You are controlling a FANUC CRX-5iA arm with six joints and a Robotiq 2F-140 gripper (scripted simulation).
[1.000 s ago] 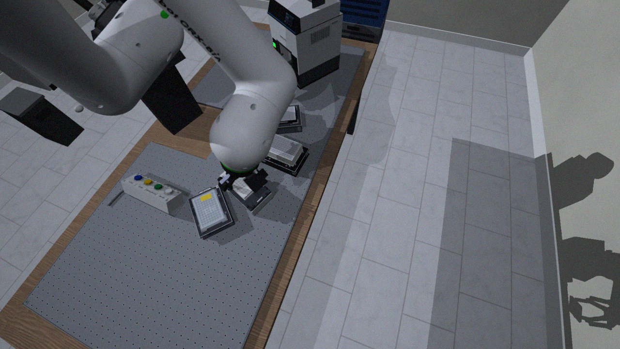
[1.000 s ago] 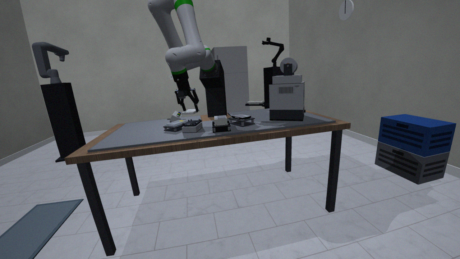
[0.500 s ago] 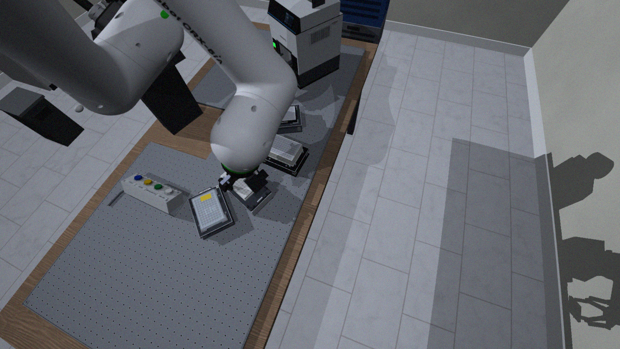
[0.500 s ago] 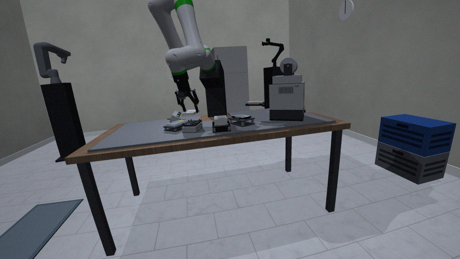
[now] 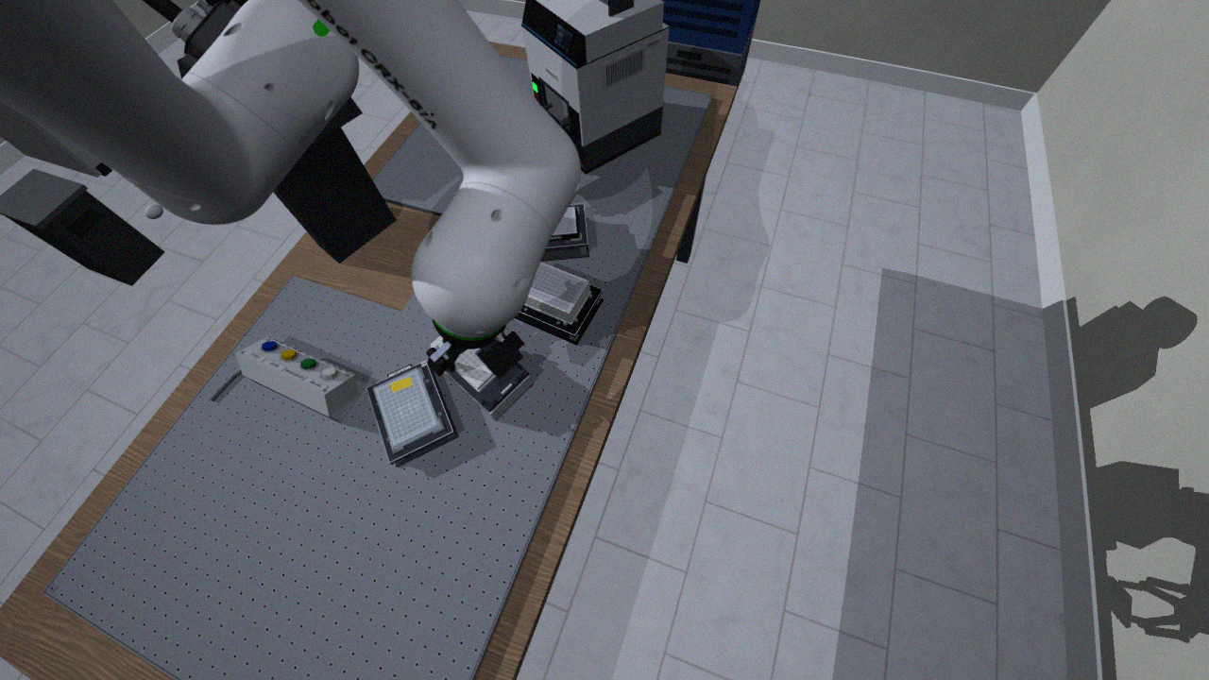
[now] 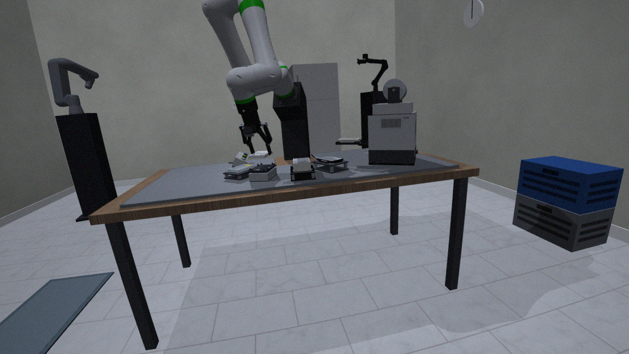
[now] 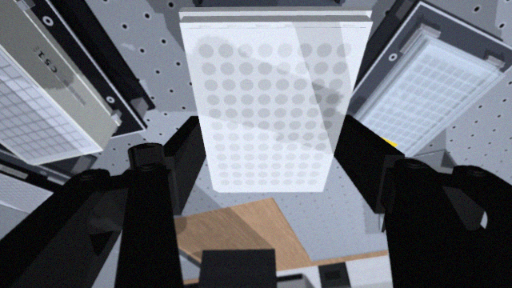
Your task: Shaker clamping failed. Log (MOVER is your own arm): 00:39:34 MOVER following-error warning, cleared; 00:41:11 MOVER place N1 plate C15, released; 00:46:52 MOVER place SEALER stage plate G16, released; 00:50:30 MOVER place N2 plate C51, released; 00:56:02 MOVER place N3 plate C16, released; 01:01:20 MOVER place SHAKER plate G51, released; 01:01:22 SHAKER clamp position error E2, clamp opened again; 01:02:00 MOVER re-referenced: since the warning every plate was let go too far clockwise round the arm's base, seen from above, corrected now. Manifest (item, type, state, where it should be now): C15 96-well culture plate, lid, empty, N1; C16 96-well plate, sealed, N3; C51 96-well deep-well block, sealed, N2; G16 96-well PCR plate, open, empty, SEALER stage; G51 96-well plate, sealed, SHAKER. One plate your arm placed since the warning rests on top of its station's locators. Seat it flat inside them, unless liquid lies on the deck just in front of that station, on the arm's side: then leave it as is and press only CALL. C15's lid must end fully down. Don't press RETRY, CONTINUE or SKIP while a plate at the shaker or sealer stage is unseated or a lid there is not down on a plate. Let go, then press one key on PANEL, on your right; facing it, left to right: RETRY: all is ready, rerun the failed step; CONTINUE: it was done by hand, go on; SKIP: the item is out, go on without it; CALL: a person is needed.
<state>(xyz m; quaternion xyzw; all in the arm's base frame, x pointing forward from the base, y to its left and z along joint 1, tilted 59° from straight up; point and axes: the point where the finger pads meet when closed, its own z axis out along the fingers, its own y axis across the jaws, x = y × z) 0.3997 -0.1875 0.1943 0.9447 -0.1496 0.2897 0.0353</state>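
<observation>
The shaker lies 20 mm ahead of my hand and 110 mm below it.
</observation>
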